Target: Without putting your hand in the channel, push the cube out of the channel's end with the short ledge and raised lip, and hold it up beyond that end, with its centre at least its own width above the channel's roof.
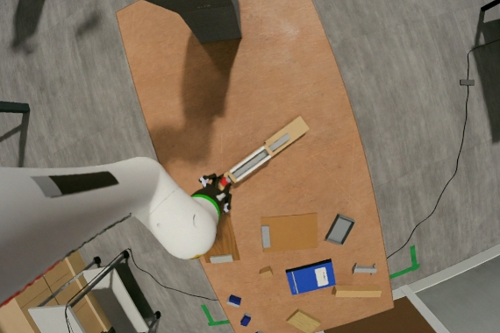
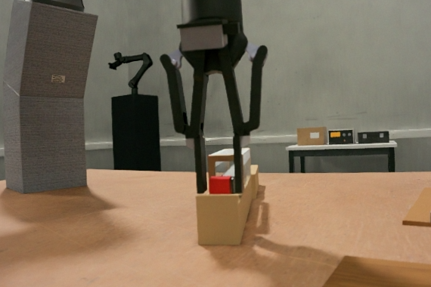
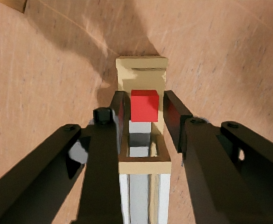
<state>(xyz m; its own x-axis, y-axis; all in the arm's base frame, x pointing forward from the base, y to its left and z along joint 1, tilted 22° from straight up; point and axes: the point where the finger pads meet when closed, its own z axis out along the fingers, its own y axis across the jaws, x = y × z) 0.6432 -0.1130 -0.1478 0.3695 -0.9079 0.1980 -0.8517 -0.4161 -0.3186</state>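
My gripper is now 3 cm above the red cube. From my hand the other things lie so: thin grey stick 8 cm behind, 20 cm to the left, 3 cm below; then grey bar 3 cm behind, 8 cm to the left, 3 cm below; then channel 5 cm behind, 12 cm to the left, 3 cm below.
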